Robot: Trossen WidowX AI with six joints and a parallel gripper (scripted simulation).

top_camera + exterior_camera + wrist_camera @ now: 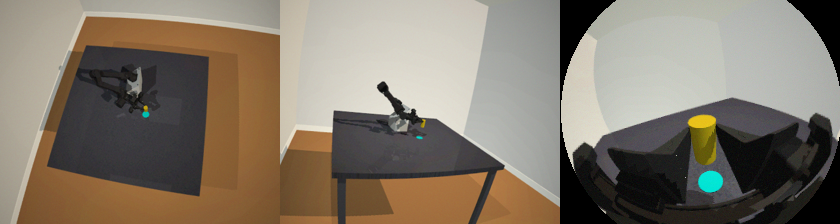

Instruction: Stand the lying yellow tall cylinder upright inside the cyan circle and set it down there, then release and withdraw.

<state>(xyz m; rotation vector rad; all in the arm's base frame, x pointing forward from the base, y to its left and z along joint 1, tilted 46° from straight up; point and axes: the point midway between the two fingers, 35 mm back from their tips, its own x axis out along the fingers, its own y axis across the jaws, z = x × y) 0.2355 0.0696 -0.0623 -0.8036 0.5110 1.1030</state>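
Now: gripper tip 160 mm above the cyan circle. From my gripper tip the other things lie so: yellow cylinder 20 mm below.
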